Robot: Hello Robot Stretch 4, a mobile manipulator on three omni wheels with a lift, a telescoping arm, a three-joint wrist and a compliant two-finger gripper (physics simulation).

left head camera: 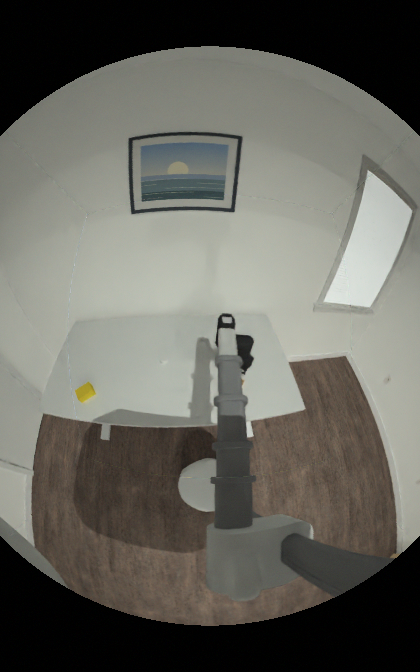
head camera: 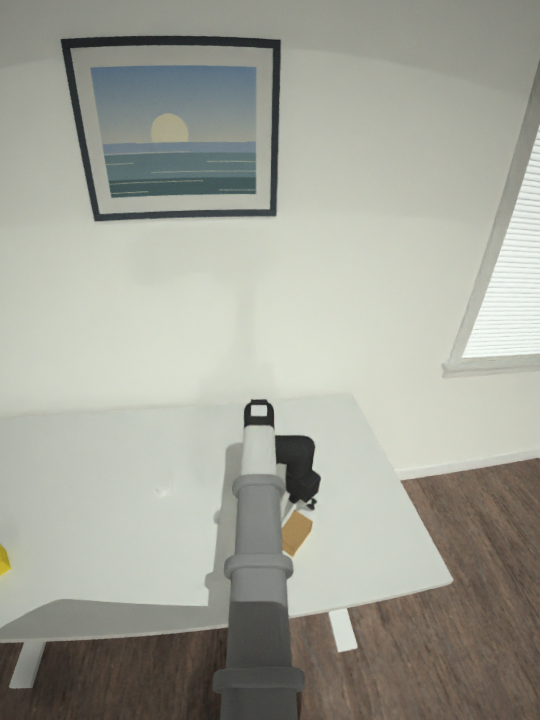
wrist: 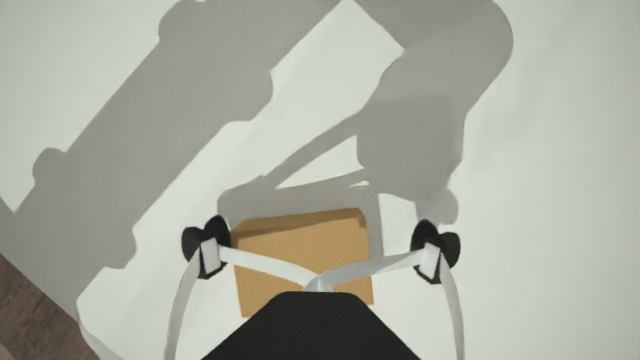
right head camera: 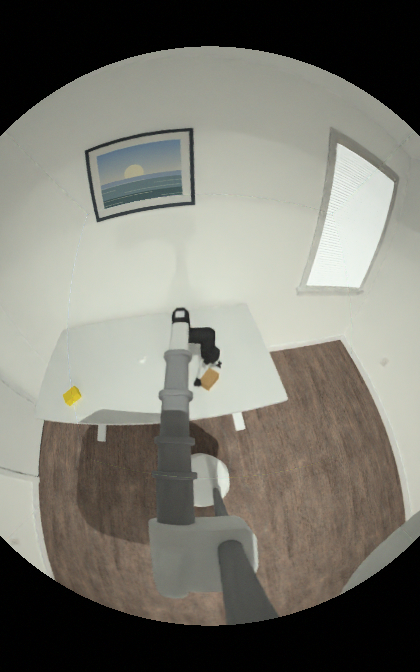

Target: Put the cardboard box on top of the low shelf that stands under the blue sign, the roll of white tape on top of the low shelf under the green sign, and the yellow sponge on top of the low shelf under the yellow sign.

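Frame: origin at the robot's base, x ahead, y left, z up, level; centimetres.
Seen in the pictures: gripper, fingertip midpoint: [head camera: 292,525] [wrist: 320,239]; robot's base, link origin: [left head camera: 206,483].
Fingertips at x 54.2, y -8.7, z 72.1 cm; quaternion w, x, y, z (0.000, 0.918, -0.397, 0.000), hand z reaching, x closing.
Pixels of each thing's top centre, then the offset from my fingertips to it. Level surfaces: height alone.
- cardboard box, top centre: [wrist: 301,269] [head camera: 293,527] [left head camera: 233,382] dy -0.2, dx -1.9, dz +2.2 cm
- yellow sponge, top centre: [left head camera: 82,389] dy +78.3, dx -14.2, dz +1.7 cm
- small white thing, top centre: [head camera: 163,484] [left head camera: 162,357] dy +37.8, dx +13.3, dz -0.4 cm
- table, surface height: dz -2.8 cm
- Wooden floor, surface height: dz -74.8 cm
The cardboard box [head camera: 297,530] [left head camera: 243,381] [right head camera: 210,379] [wrist: 300,242] lies flat on the white table, right of the arm. My gripper [right head camera: 208,373] [wrist: 320,239] is open over it. In the wrist view the box shows between the two fingertips, close to the left one and with a wider gap to the right one; the gripper body hides its near part. The yellow sponge [head camera: 3,561] [left head camera: 85,392] [right head camera: 72,395] lies at the table's left front. A small white thing [head camera: 162,491] [left head camera: 163,362] [right head camera: 143,360], perhaps the tape roll, is left of the arm. The shelves and signs do not show.
The table [head camera: 377,523] [left head camera: 125,350] [right head camera: 110,345] [wrist: 550,200] stands against a wall with a framed picture [head camera: 264,127] [left head camera: 232,175] [right head camera: 190,170]. Its front edge shows at the wrist view's lower left. A window is on the right. Wooden floor [head camera: 476,523] [left head camera: 325,450] lies around the table.
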